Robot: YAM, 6 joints.
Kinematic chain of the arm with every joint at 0, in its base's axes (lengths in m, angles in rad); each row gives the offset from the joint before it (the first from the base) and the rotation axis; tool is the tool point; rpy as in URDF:
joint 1: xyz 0 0 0.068 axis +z
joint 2: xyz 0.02 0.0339 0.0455 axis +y
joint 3: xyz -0.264 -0.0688 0 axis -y
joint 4: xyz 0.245 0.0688 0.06 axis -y
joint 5: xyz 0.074 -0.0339 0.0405 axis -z
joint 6: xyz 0.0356 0 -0.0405 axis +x
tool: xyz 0 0 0 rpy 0 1.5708 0
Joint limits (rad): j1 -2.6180..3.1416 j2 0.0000..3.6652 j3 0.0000..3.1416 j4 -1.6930..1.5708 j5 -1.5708..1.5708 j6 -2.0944..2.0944
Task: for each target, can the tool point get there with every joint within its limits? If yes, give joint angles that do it. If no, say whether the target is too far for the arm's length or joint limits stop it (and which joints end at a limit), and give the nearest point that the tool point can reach.
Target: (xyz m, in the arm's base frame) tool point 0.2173 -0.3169 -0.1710
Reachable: yes | joints -0.9997 3.2577 2.2326 -1.3373 -0.3302 -0.3293
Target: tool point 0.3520 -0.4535 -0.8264
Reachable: no: too far | nearest point 0.2353 -0.3032 -0.3541 | short by 0.509 m
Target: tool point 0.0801 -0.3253 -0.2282
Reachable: yes | joints -1.2713 3.1009 1.4398 0.2158 0.5790 1.0270
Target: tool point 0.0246 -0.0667 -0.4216
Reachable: no: joint limits stop it (at a limit: joint 2) | nearest point 0.0356 -0.0964 -0.3496 | short by 0.079 m
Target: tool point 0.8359 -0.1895 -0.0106
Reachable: no: too far | nearest point 0.6233 -0.1413 0.0217 | short by 0.220 m
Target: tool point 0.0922 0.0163 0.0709
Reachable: yes | joints -0.1385 2.1610 0.4149 -1.2874 -0.9467 1.6033
